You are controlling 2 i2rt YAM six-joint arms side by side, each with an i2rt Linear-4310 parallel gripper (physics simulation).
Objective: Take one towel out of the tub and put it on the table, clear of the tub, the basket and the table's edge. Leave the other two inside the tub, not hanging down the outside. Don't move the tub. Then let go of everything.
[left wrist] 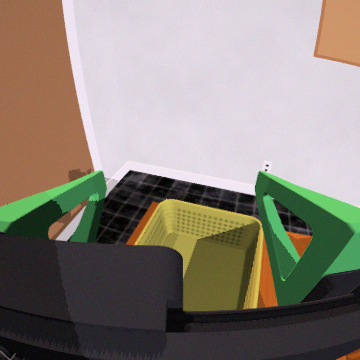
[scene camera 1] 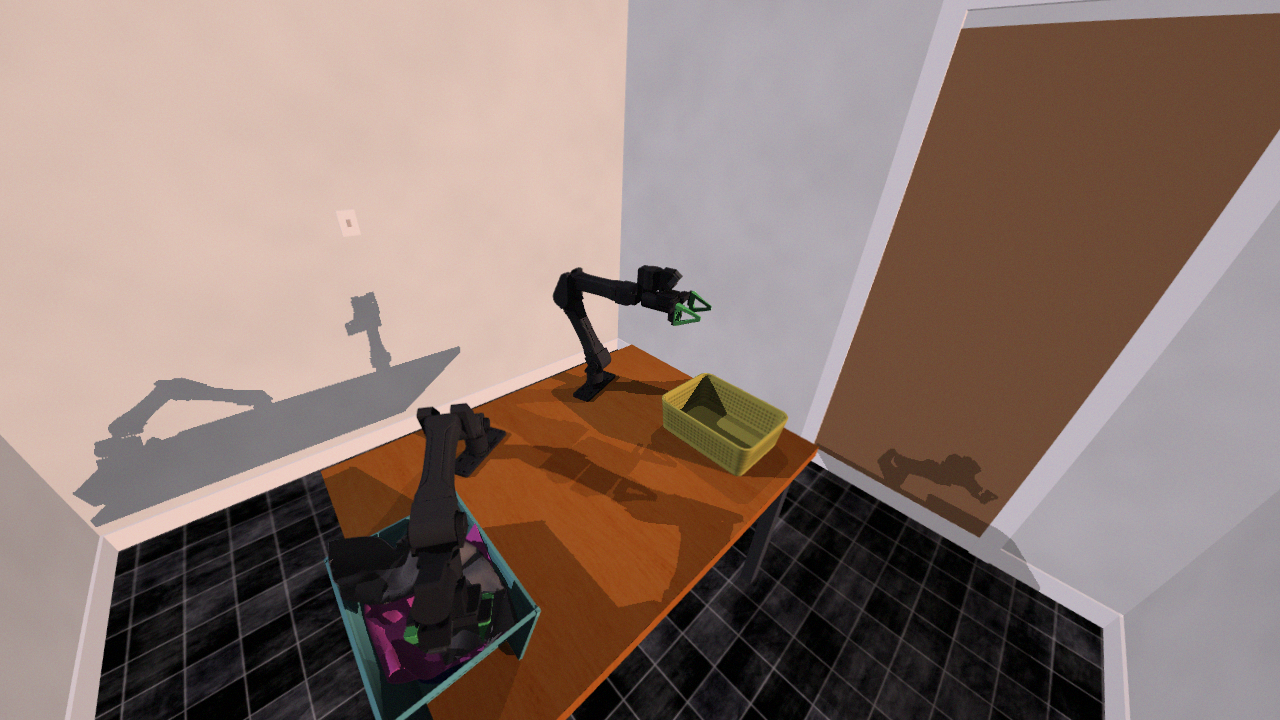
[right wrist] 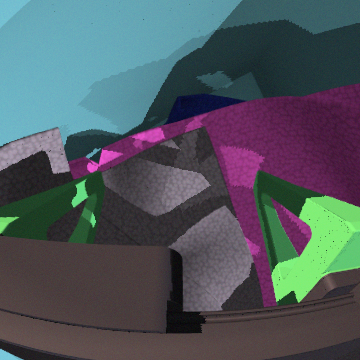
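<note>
The teal tub (scene camera 1: 359, 649) (right wrist: 75, 65) stands at the lower left of scene camera 1. In it lie a grey towel (scene camera 1: 398, 577) (right wrist: 157, 190), a magenta towel (scene camera 1: 389, 640) (right wrist: 300, 130) and, partly hidden, something dark blue (right wrist: 200, 106). My right gripper (scene camera 1: 450, 620) (right wrist: 178, 178) is open and down inside the tub. Grey cloth lies between and below its fingers, with magenta cloth by the finger at the right of the right wrist view. The arm hides part of the towels. My left gripper (scene camera 1: 702, 313) (left wrist: 180, 178) is open and empty, high above the table's far end.
A yellow basket (scene camera 1: 707, 438) (left wrist: 215, 220) stands near the table's far right corner, below my left gripper. The wooden table (scene camera 1: 626, 573) (left wrist: 267, 280) runs between the tub and the basket, with arm shadows across it. A wall stands behind the arm bases.
</note>
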